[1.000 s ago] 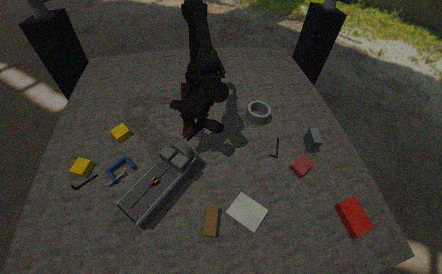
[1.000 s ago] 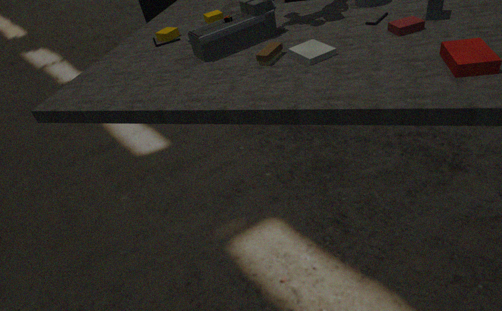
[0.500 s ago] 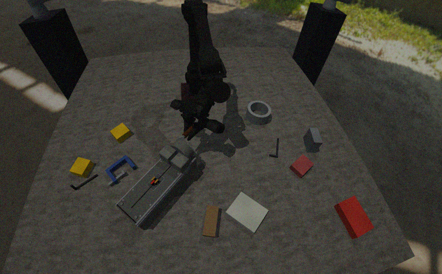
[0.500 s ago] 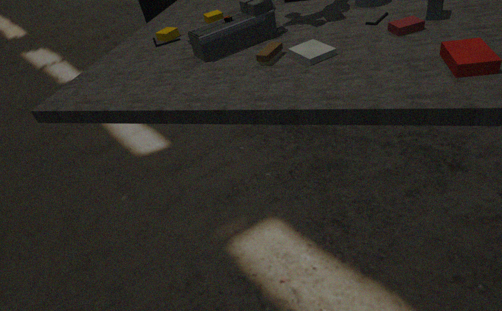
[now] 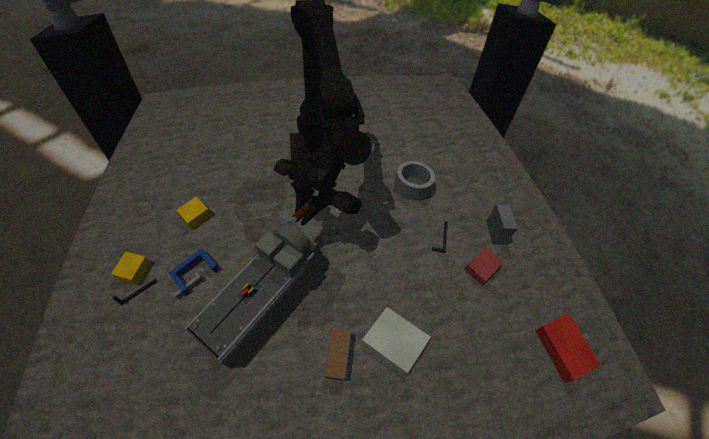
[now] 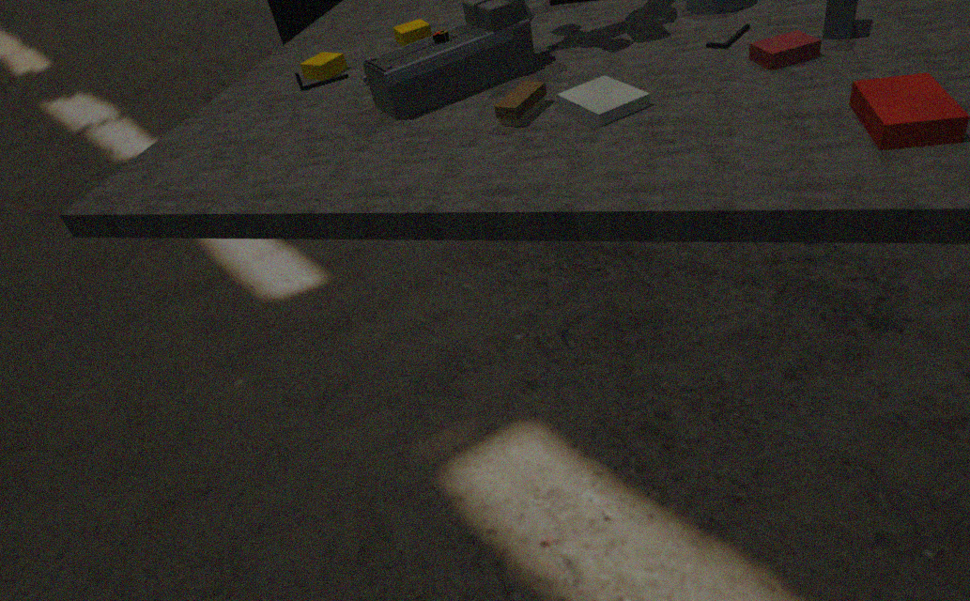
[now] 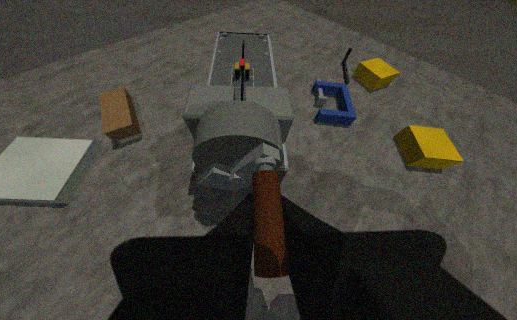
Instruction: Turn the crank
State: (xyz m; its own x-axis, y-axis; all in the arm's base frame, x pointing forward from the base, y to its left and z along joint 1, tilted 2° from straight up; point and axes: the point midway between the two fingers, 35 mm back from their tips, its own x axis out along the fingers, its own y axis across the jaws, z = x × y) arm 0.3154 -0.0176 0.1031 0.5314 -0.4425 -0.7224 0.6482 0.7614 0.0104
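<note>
Now: the brown crank handle 10 mm behind my gripper tip, 10 mm to the left of it and 20 mm above it. Also, from my gripper tip: white plate 230 mm ahead, 180 mm to the left, 80 mm below; then red pointer 150 mm ahead, 100 mm to the right, 10 mm below; then brown block 250 mm ahead, 60 mm to the left, 80 mm below.
</note>
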